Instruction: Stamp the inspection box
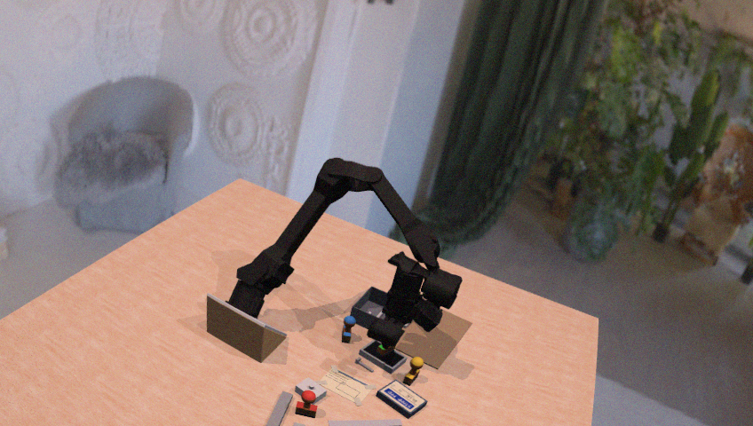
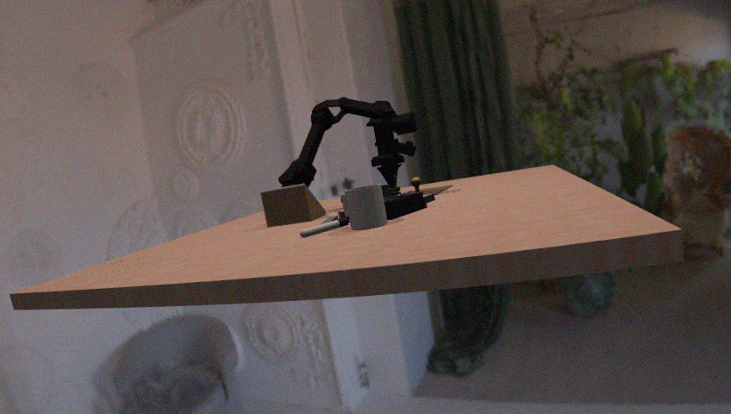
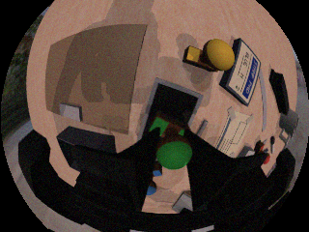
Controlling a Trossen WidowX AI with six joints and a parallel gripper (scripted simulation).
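The dark flat pad lies 4 cm below my gripper tip. From my gripper tip the other things lie so: blue-knobbed stamp: 10 cm behind, 3 cm below, 2 cm to the left; green-knobbed stamp: right at my gripper tip; yellow-knobbed stamp: 8 cm ahead, 3 cm to the right, 2 cm below.
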